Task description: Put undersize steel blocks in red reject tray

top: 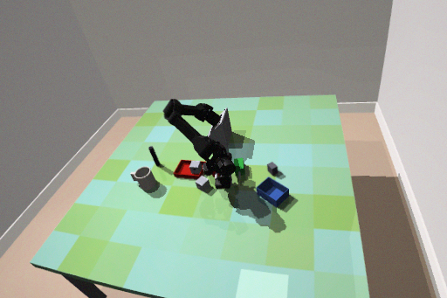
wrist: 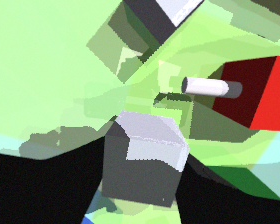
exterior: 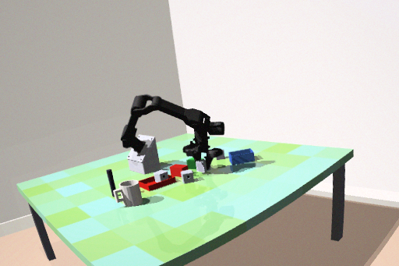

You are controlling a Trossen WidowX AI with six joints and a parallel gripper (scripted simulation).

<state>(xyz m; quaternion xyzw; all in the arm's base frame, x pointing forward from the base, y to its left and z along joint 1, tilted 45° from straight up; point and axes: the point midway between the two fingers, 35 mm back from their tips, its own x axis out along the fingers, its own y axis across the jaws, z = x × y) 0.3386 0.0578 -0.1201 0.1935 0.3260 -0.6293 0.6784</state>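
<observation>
The red reject tray is 7 cm behind my gripper tip, 21 cm to the right of it and 1 cm below it. Also, from my gripper tip: steel block (1 cm above); then green GO gauge (7 cm behind, 4 cm to the left); then blue tray (3 cm ahead, 21 cm to the left, 1 cm below).
</observation>
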